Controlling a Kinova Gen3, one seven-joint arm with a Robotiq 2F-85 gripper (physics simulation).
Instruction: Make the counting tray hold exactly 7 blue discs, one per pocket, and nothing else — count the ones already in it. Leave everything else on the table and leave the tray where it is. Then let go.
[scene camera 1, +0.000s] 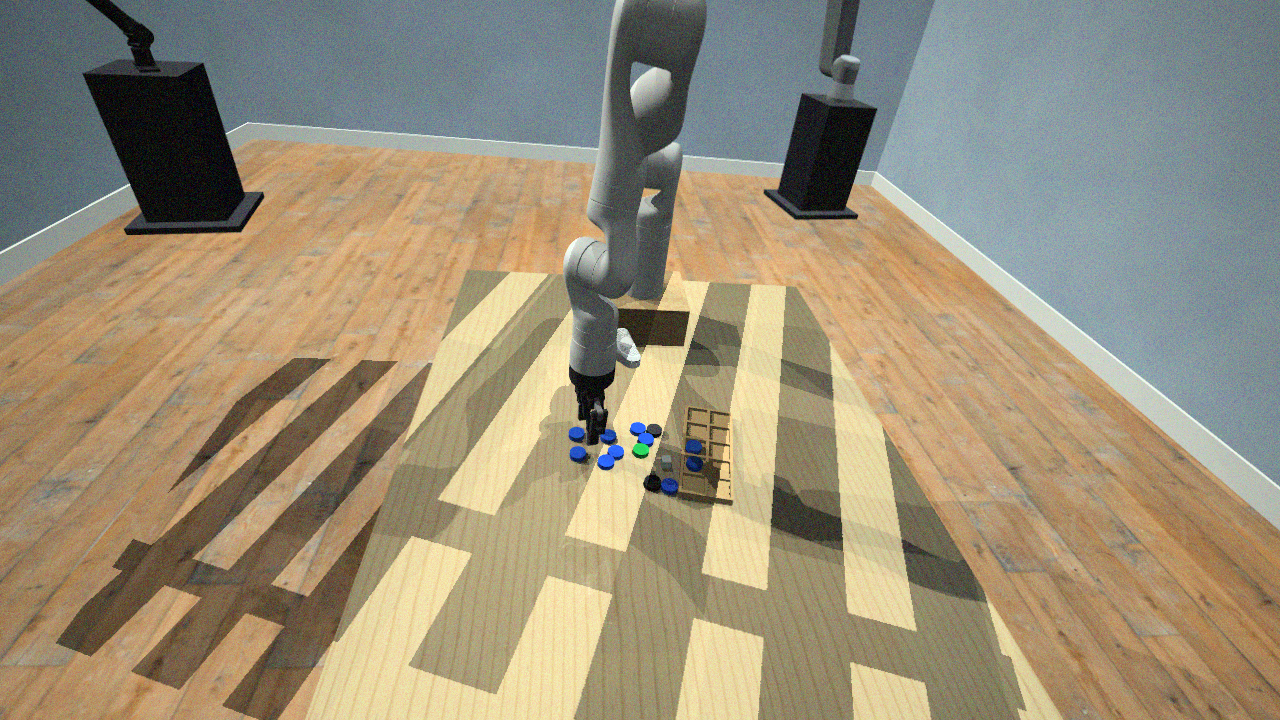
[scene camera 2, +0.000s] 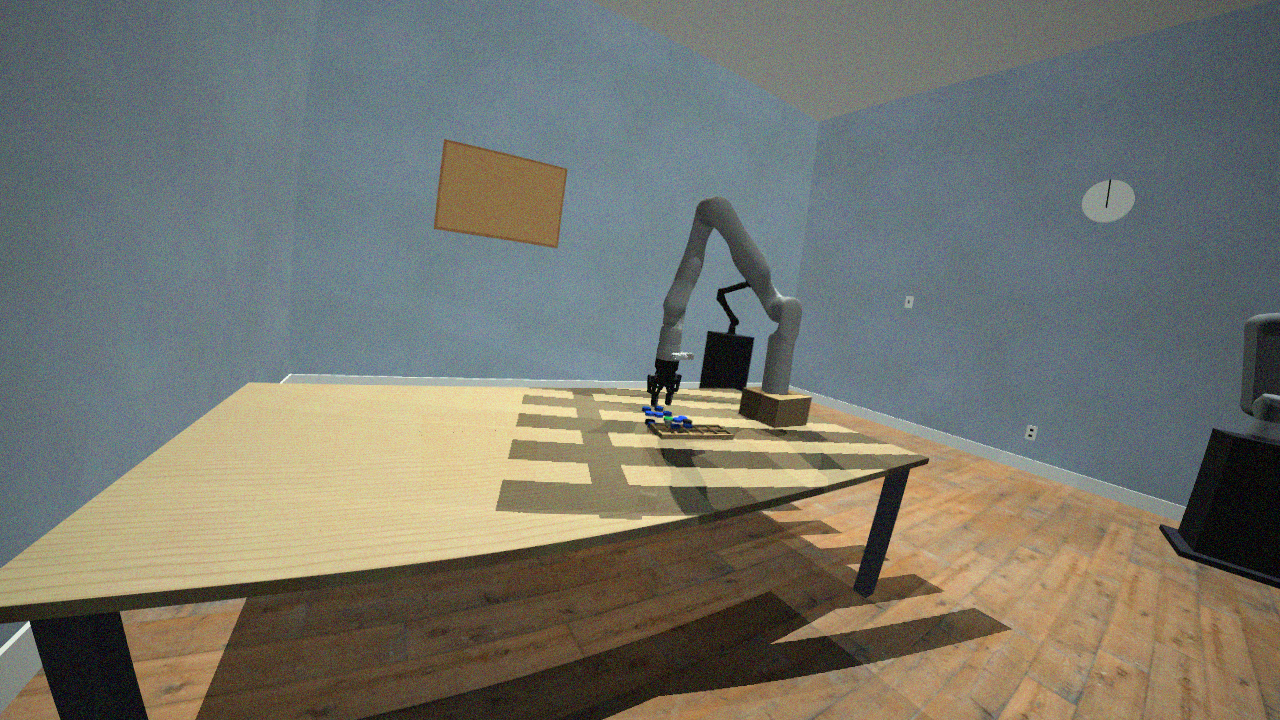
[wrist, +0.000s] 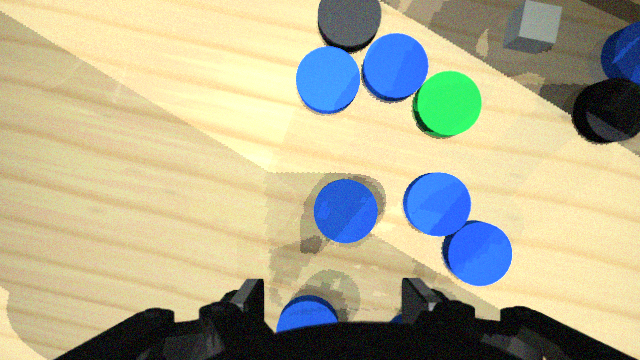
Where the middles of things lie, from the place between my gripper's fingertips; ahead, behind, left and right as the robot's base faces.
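Positions relative to my hand: small white cube (wrist: 532, 34), 90 mm ahead, 120 mm to the left, 10 mm below; wooden counting tray (scene camera 1: 712, 428), 70 mm ahead, 200 mm to the left, 10 mm below; green disc (wrist: 449, 103), 50 mm ahead, 90 mm to the left, 10 mm below.
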